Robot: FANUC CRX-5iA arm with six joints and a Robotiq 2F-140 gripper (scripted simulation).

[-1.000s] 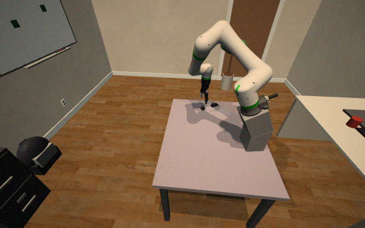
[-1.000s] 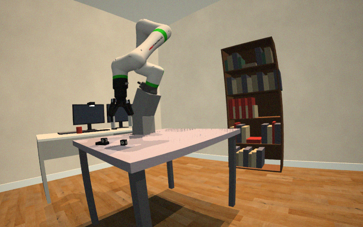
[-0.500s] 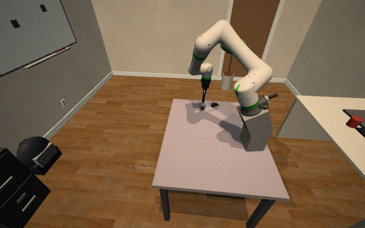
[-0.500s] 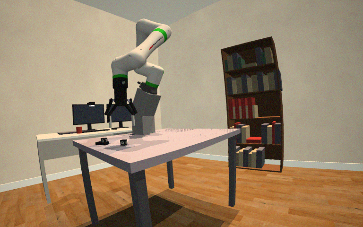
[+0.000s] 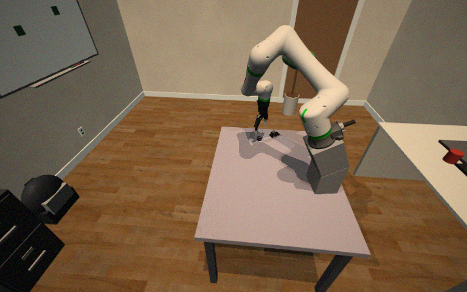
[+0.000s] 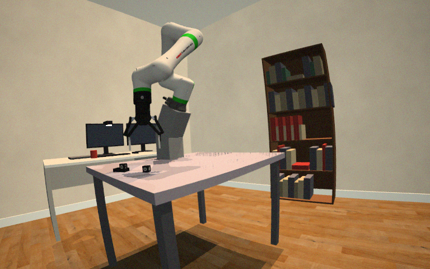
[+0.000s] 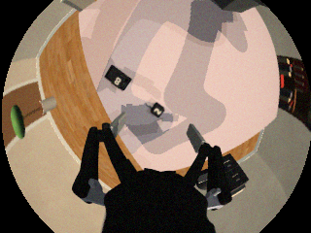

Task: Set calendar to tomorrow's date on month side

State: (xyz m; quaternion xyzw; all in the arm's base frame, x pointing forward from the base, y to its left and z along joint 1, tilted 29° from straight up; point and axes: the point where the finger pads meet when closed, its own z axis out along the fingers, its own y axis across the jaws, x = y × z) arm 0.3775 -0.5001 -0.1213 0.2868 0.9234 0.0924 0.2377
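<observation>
The black digit cube lies 100 mm below my hand.
</observation>
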